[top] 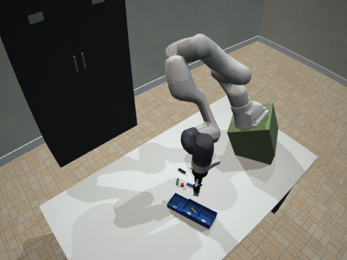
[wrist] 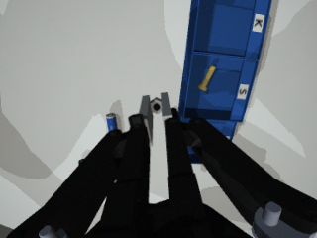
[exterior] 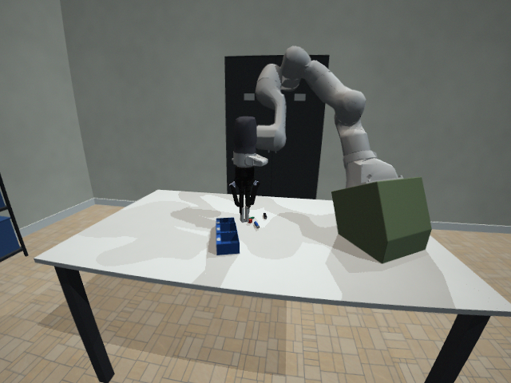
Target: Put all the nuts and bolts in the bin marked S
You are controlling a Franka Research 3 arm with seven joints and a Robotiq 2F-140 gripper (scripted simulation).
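The blue bin lies 60 mm ahead of my hand, 50 mm to the left of it and 70 mm below it. The rest, counted from my hand: grey nut (30 mm below); blue piece (40 mm behind, 80 mm to the right, 90 mm below); bolt (50 mm ahead, 40 mm to the left, 80 mm below).
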